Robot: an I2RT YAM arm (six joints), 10 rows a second.
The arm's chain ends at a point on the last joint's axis. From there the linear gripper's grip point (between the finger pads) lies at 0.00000 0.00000 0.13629 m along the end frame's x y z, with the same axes.
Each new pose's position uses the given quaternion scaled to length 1; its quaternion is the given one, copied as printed.
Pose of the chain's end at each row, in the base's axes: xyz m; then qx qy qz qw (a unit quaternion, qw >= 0):
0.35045, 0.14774, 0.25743, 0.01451, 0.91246, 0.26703, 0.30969
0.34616, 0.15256, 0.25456, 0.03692, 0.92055, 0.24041, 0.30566
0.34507, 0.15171, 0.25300, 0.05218, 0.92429, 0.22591, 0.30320
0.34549, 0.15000, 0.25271, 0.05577, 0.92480, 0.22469, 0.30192
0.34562, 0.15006, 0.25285, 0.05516, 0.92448, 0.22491, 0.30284
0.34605, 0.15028, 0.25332, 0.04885, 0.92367, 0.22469, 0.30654
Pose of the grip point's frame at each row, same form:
0.42853, 0.21293, 0.16672, 0.01451, 0.91246, 0.26703, 0.30969
0.42528, 0.20981, 0.15949, 0.03692, 0.92055, 0.24041, 0.30566
0.42467, 0.20431, 0.15568, 0.05218, 0.92429, 0.22591, 0.30320
0.42501, 0.20205, 0.15503, 0.05577, 0.92480, 0.22469, 0.30192
0.42532, 0.20218, 0.15535, 0.05516, 0.92448, 0.22491, 0.30284
0.42622, 0.20277, 0.15640, 0.04885, 0.92367, 0.22469, 0.30654

